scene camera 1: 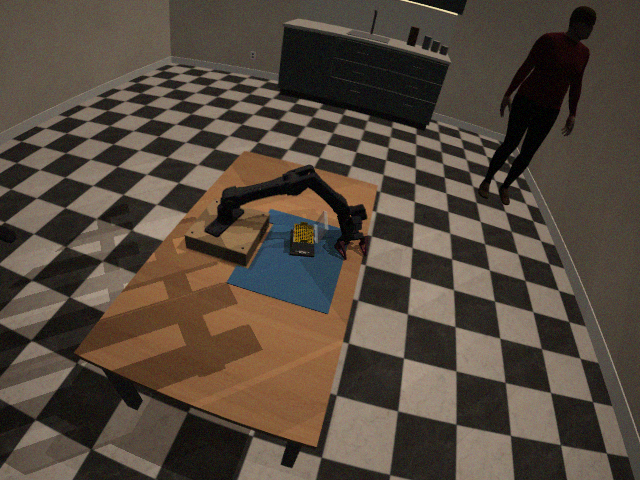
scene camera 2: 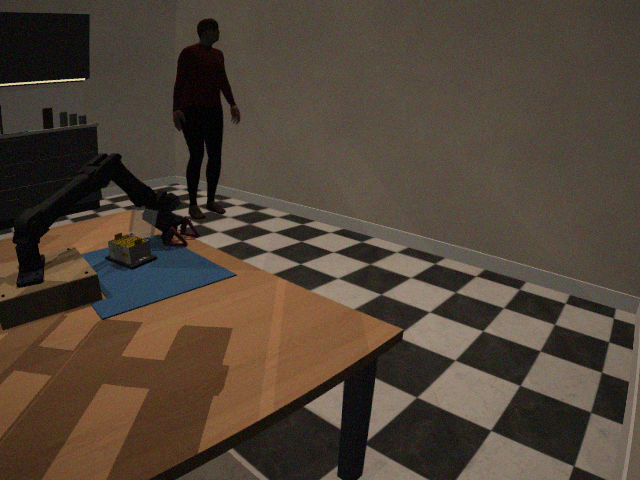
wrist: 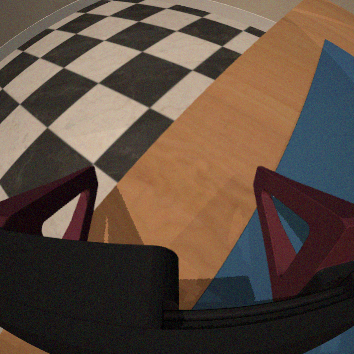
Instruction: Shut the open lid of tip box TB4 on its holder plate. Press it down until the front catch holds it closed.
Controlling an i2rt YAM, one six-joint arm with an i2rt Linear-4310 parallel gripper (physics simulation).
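Places are measured from the arm's base along level axes (x back, y right, z up), in centimetres.
Pixels of known places: gripper, fingertip midpoint: (scene camera 1: 355, 257) (scene camera 2: 193, 240) (wrist: 175, 174); arm's base, origin of the base link: (scene camera 1: 225, 221) (scene camera 2: 32, 271).
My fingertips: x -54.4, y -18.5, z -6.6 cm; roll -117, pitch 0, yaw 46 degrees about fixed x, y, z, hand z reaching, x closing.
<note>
Ahead of a thing's pixels: the offset from my fingertips to its middle. "pt": to the spot under its first point. Level surfaces: height alone.
The tip box TB4 @(dx +23.6, dy +4.8, dz +2.8 cm) (scene camera 1: 303, 234) (scene camera 2: 128, 252), a small pale box with yellow contents, sits on its dark holder plate @(pt dx +20.5, dy +11.8, dz +0.9 cm) (scene camera 1: 301, 253) (scene camera 2: 135, 265). Its label is too small to read. Its clear lid @(pt dx +17.5, dy +0.6, dz +9.9 cm) (scene camera 1: 322, 225) (scene camera 2: 143, 221) stands open, roughly upright, on the box's side toward my gripper. My gripper (scene camera 1: 354, 254) (scene camera 2: 190, 239) (wrist: 175, 174) is open and empty, with its dark red fingers wide apart. It points down beyond the lid, near the table's far-side edge. The box and lid do not show in the wrist view. Whether the gripper touches the lid cannot be told.
The plate rests on a blue mat @(dz -0.4 cm) (scene camera 1: 289, 281) (scene camera 2: 155, 289) (wrist: 325, 125) on a wooden table @(dz -0.7 cm) (scene camera 1: 268, 361) (scene camera 2: 310, 351) (wrist: 200, 150). The arm stands on a wooden base block (scene camera 1: 219, 250) (scene camera 2: 51, 304). A person (scene camera 1: 547, 77) (scene camera 2: 202, 103) stands beyond the table.
</note>
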